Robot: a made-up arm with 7 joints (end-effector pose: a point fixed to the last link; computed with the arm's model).
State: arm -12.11 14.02 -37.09 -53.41 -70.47 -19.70 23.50
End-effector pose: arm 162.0 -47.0 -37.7 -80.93 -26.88 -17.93
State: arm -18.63 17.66 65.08 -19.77 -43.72 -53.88 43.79
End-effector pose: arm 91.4 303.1 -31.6 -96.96 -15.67 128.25
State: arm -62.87 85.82 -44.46 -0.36 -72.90 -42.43 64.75
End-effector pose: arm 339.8 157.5 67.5 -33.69 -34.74 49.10
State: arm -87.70 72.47 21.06 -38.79 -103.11 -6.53 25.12
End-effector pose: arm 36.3 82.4 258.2 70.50 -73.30 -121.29
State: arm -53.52 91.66 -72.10 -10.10 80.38 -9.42 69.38
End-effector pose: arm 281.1 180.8 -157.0 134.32 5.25 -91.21
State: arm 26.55 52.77 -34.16 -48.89 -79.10 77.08 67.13
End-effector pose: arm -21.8 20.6 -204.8 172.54 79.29 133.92
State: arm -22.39 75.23 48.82 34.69 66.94 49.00 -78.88
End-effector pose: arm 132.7 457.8 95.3 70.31 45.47 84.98
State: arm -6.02 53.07 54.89 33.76 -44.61 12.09 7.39
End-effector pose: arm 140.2 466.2 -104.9 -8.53 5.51 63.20
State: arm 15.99 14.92 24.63 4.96 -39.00 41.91 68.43
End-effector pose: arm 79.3 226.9 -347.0 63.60 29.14 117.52
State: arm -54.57 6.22 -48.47 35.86 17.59 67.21 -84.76
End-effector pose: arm 349.1 -83.0 -257.5 -85.67 55.59 -151.19
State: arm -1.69 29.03 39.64 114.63 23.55 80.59 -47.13
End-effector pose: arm -199.5 177.6 -320.7 153.01 4.66 -116.85
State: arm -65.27 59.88 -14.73 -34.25 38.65 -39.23 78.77
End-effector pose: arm 216.1 -13.8 95.3 -179.95 -34.15 -178.01
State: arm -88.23 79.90 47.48 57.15 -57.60 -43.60 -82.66
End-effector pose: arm 108.7 450.4 191.1 141.71 -59.23 -111.91
